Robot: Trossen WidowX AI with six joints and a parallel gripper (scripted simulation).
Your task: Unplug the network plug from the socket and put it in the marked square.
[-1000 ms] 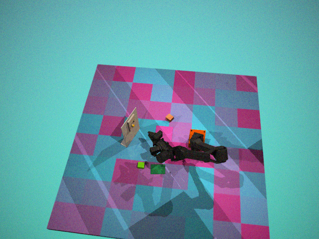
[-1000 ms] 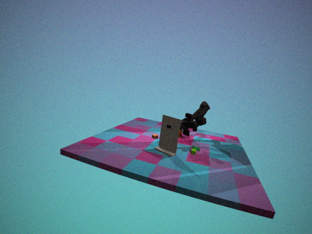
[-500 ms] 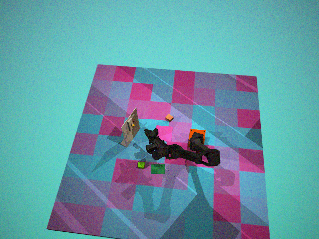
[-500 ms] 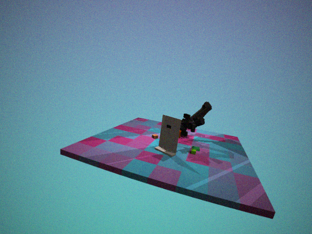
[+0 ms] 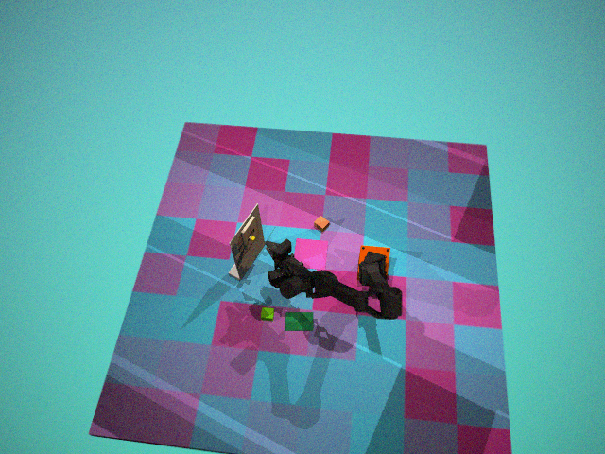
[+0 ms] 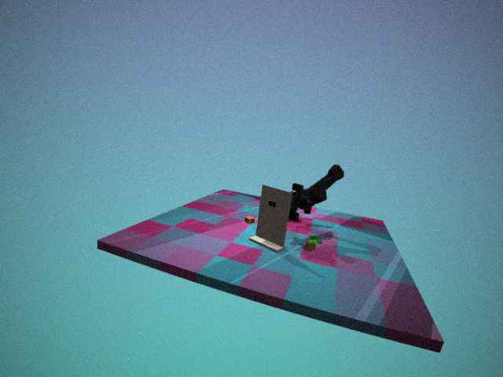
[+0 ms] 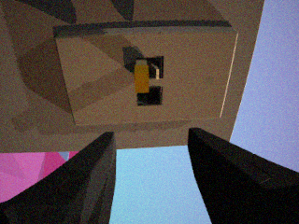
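The network plug is 60 mm ahead of my gripper tip and 10 mm to the right of it. Also, from my gripper tip: pink square 130 mm behind, 100 mm to the right, 190 mm below; grey panel 80 mm ahead, 30 mm to the right, 70 mm below.
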